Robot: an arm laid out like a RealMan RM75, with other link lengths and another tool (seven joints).
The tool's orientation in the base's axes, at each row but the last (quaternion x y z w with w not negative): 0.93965, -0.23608, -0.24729, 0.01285; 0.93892, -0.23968, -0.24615, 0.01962; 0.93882, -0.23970, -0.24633, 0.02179; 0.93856, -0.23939, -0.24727, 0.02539; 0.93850, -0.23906, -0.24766, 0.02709; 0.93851, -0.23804, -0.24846, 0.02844
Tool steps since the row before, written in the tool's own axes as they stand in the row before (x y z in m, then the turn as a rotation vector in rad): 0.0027, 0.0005, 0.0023, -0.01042, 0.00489, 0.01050; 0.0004, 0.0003, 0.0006, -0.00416, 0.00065, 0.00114; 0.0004, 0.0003, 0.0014, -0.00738, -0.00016, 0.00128; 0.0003, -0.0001, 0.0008, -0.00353, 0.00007, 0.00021; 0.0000, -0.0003, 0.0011, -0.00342, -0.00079, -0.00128; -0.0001, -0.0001, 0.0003, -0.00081, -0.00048, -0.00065
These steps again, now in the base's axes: 0.0008, -0.0014, -0.0032, -0.01507, 0.00132, -0.00374; -0.0001, -0.0004, -0.0007, -0.00400, 0.00143, 0.00098; -0.0005, -0.0003, -0.0014, -0.00617, 0.00364, 0.00219; -0.0001, 0.0000, -0.0009, -0.00282, 0.00158, 0.00142; -0.0004, 0.0003, -0.0010, -0.00165, 0.00219, 0.00253; -0.0002, 0.0002, -0.0002, -0.00010, 0.00076, 0.00085
